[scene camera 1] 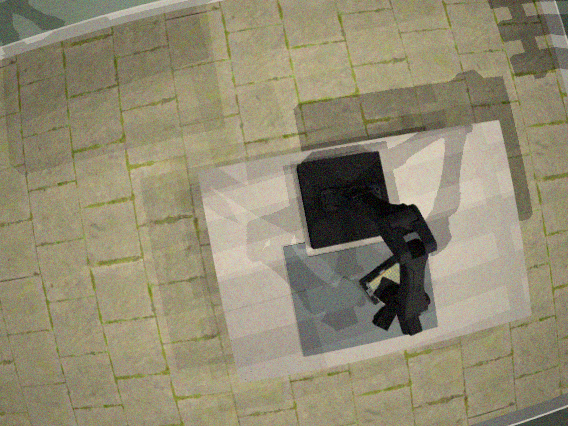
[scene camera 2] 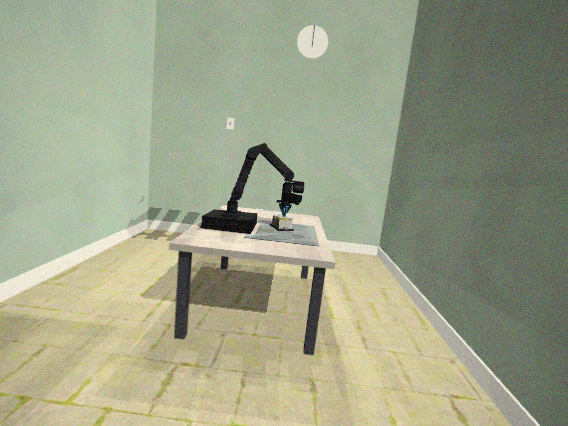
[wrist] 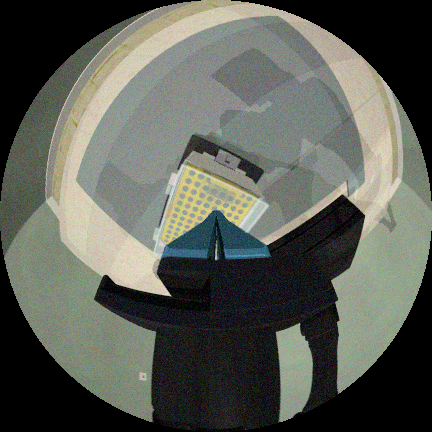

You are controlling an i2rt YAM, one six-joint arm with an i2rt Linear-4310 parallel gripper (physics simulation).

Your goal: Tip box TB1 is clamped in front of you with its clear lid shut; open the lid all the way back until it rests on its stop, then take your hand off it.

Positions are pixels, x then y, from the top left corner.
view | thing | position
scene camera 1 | tip box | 371, 276
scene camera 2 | grey mat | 303, 234
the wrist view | my gripper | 215, 215
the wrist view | tip box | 198, 150
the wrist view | grey mat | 262, 91
